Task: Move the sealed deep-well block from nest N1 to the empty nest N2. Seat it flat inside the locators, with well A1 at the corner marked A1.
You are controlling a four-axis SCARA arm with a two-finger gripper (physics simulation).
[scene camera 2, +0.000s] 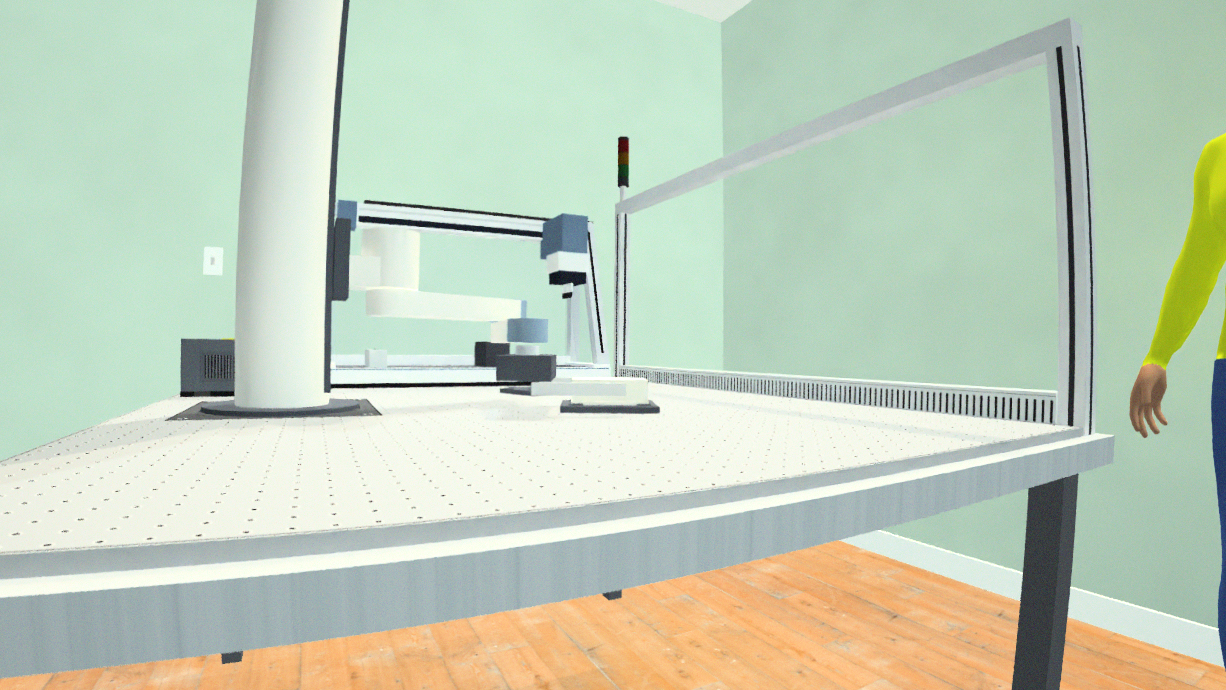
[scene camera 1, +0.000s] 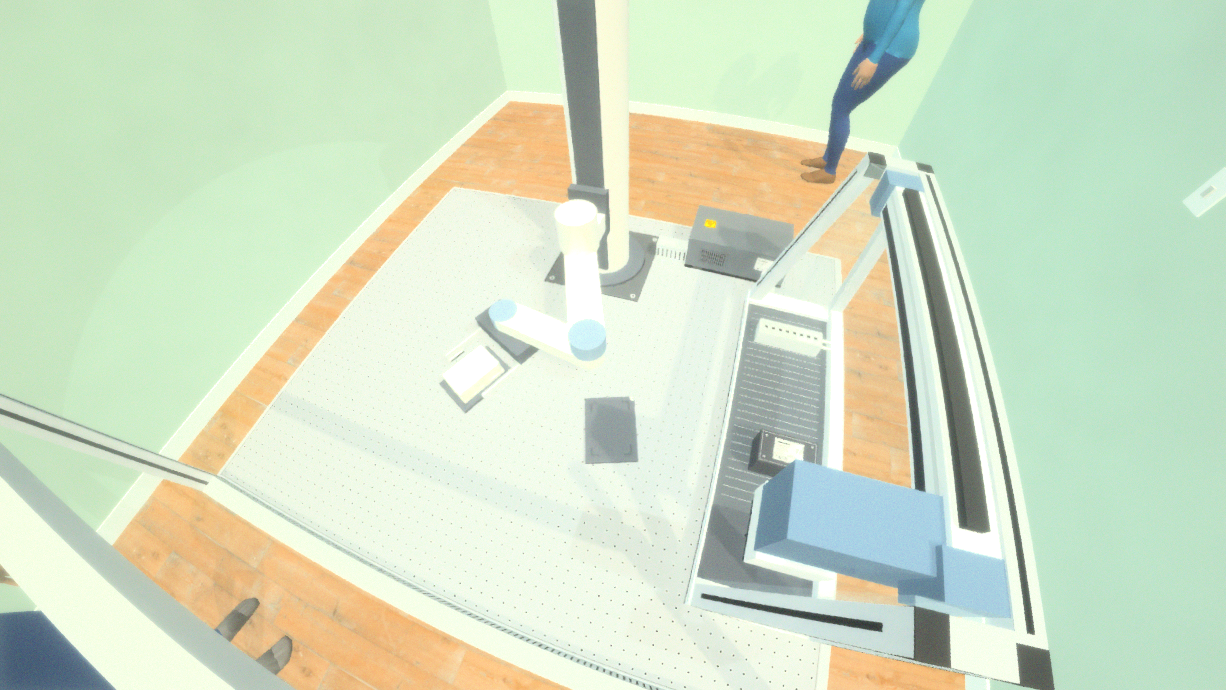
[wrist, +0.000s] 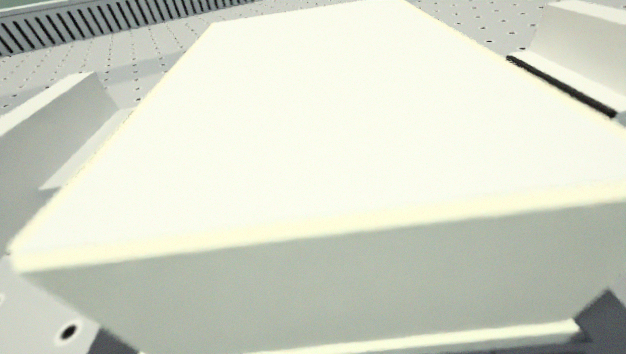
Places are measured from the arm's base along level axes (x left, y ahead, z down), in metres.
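Pixels of known places: gripper, fingertip midpoint: point(scene camera 2: 622, 386) point(scene camera 1: 464, 376) point(wrist: 316, 68); arm's base at its link origin: point(scene camera 2: 282, 415) point(scene camera 1: 605, 260).
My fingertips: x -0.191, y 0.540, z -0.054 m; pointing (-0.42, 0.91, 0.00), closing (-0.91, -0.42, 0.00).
Observation:
For each thing: its middle in the pictures, then the offset to it from my fingertips. "spot": a spot on its surface instead. Level surfaces: height alone.
- sealed deep-well block at the middle of its body: point(wrist: 317, 119) point(scene camera 2: 609, 390) point(scene camera 1: 473, 373) dx +0.012, dy -0.020, dz +0.008 m
- nest N1 at the middle of its body: point(wrist: 324, 176) point(scene camera 2: 608, 405) point(scene camera 1: 476, 377) dx +0.012, dy -0.020, dz +0.034 m
- Nest N2 at the middle of its body: point(scene camera 1: 610, 428) dx +0.390, dy +0.004, dz +0.034 m
- slotted deck at its surface level: dz -0.008 m
- black box at a spot on its surface: point(scene camera 1: 784, 451) spot: dx +0.757, dy -0.008, dz -0.079 m
- white rack at a spot on its surface: point(scene camera 1: 791, 334) spot: dx +0.757, dy -0.329, dz -0.053 m
- blue-headed gantry at a spot on its surface: point(scene camera 1: 857, 522) spot: dx +0.723, dy +0.206, dz -0.447 m
The sealed deep-well block point(scene camera 1: 473, 373) point(scene camera 2: 630, 392) point(wrist: 320, 130) is a white box with a pale lid. It lies flat in nest N1 point(scene camera 1: 467, 405) point(scene camera 2: 610, 408) point(wrist: 606, 312), a dark grey plate. My gripper point(scene camera 1: 483, 368) point(scene camera 2: 591, 388) point(wrist: 316, 68) is open, with one finger on each long side of the block and the fingertips below its top level. The block's edge hides part of the left finger in the wrist view. Nest N2 point(scene camera 1: 610, 430) is a dark plate with corner locators, holding no block. The A1 marks cannot be made out.
The arm's column point(scene camera 1: 613, 171) point(scene camera 2: 287, 214) stands behind the nests. A grey control box point(scene camera 1: 740, 242) point(scene camera 2: 205, 366) is beside it. A slotted deck point(scene camera 1: 780, 385) on the right carries a black box point(scene camera 1: 784, 451) and a white rack point(scene camera 1: 791, 334), below a blue-headed gantry point(scene camera 1: 857, 522).

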